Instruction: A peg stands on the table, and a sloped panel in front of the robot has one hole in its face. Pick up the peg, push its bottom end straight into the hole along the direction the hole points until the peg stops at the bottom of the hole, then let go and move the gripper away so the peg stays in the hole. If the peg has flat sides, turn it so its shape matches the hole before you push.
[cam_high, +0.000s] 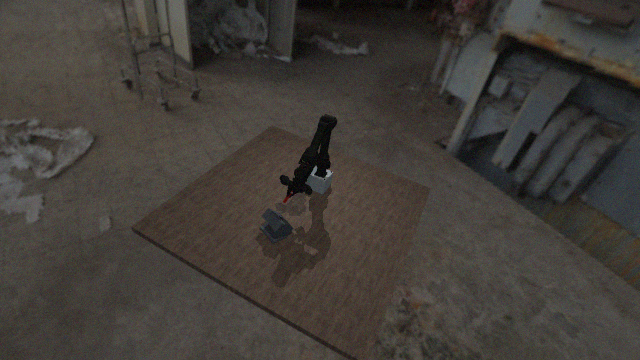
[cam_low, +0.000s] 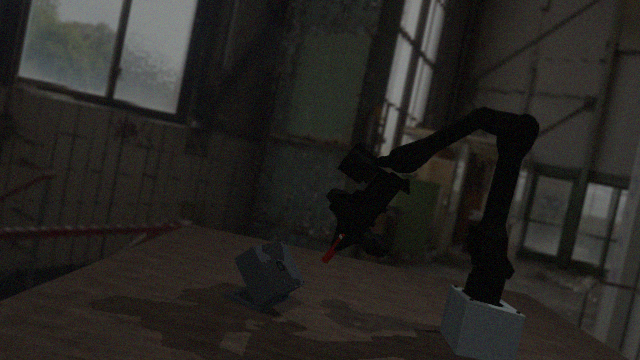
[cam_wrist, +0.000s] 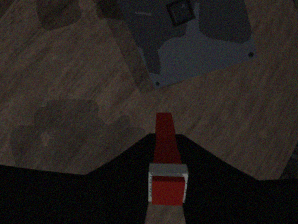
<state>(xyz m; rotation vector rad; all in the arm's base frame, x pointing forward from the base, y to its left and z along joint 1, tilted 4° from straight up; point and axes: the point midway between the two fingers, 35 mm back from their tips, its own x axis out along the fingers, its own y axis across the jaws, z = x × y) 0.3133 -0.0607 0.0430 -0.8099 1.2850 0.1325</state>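
Now: the grey sloped panel 130 mm ahead of my gripper tip, 10 mm to the left of it and 80 mm below it. The rest, counted from my gripper tip: red square-sided peg: 10 mm behind, 10 mm above.
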